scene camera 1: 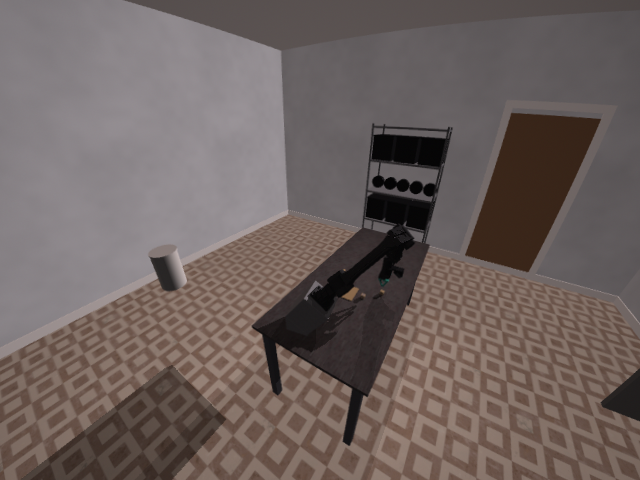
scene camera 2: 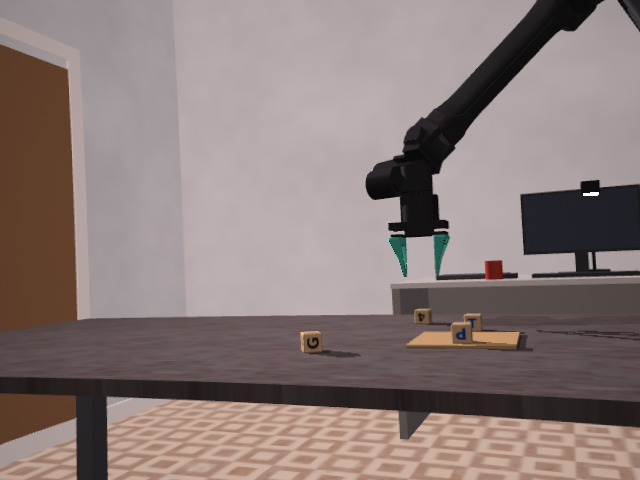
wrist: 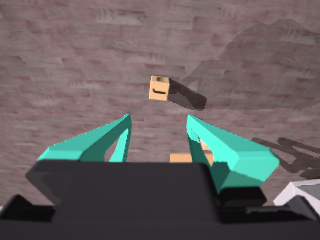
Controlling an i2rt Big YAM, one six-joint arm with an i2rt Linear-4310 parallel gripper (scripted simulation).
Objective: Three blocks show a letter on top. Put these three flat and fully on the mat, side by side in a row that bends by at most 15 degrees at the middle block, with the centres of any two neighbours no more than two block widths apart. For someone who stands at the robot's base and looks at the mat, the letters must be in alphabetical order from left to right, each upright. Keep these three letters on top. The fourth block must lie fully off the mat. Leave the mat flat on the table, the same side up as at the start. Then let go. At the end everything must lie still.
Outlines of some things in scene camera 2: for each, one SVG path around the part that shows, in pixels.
My gripper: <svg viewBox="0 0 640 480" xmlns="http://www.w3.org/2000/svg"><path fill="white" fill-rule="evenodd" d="M433 191L418 192L419 196L413 197L412 192L403 193L403 222L388 223L389 231L405 232L405 235L394 234L389 238L404 277L407 277L406 238L433 235L436 276L439 276L442 257L450 236L448 236L447 231L434 232L434 229L442 229L442 227L449 229L449 221L434 220Z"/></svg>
A mat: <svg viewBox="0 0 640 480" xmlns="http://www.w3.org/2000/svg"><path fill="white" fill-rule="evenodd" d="M406 348L517 349L520 332L472 332L472 343L452 343L451 332L423 332L406 344Z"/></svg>
